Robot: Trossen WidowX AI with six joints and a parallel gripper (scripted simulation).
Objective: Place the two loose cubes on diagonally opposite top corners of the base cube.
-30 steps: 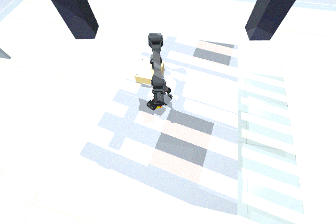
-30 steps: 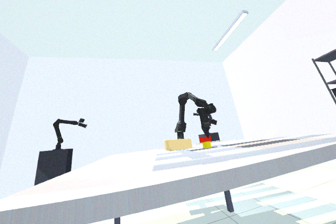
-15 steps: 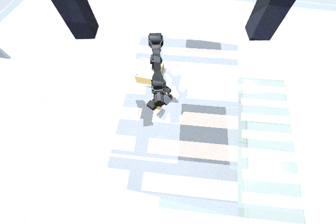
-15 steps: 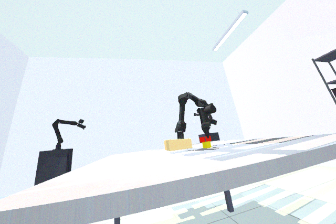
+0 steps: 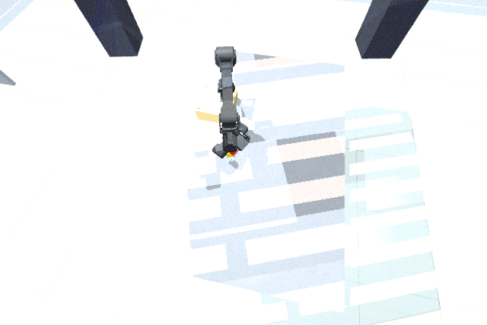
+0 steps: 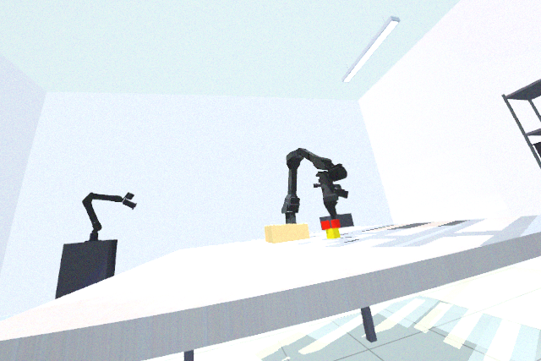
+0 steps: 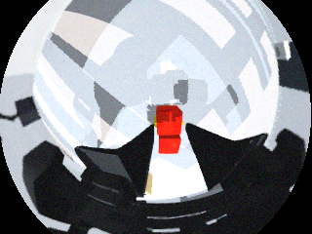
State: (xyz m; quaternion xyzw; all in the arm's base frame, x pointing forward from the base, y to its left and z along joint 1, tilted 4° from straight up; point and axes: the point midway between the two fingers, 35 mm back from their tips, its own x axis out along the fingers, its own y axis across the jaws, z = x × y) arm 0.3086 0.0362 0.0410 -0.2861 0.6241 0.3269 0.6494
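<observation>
Right now the yellow cube is 10 mm behind my gripper tip, 10 mm to the right of it and 50 mm below it.
</observation>
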